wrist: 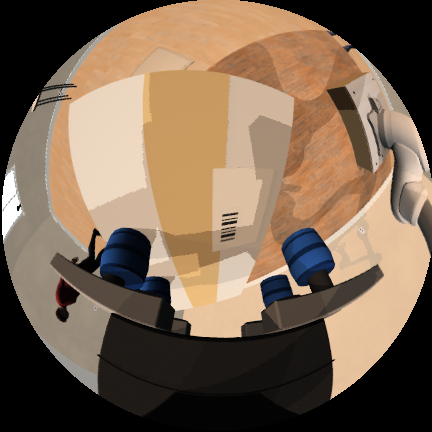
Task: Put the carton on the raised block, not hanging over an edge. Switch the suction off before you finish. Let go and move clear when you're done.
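Places are measured from the arm's base along level axes (x ahead, y left, z up), in centimetres.
Pixels of known places: hand, its tool point: (218, 267).
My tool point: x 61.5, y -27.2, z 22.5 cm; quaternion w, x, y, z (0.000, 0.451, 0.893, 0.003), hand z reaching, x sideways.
Observation:
Behind a point stands the place of what it marks.
The carton (187, 150) {x 54.7, y -34.8, z 21.5 cm}, cream with a wide tan tape band and a barcode label, fills the middle of the wrist view. My suction gripper (216, 272) {x 61.5, y -27.2, z 22.5 cm}, with four blue cups, is at the carton's near end and holds it. The exact contact of the cups with the carton is hard to see. A pale, square-cornered surface (161, 59) shows beyond the carton's far edge, partly hidden by it. It may be the raised block, but its height cannot be told. The carton appears off the floor, apart from that surface.
The robot's grey base plate (367, 125) {x 10.6, y -5.9, z 0.0 cm} stands at the right, with the pale arm (406, 155) rising from it. Wood floor (320, 165) {x 34.4, y -2.4, z -10.1 cm} lies between the carton and the base, under shadows. A dark-and-red figure (65, 292) shows at the lower left, near the wall.

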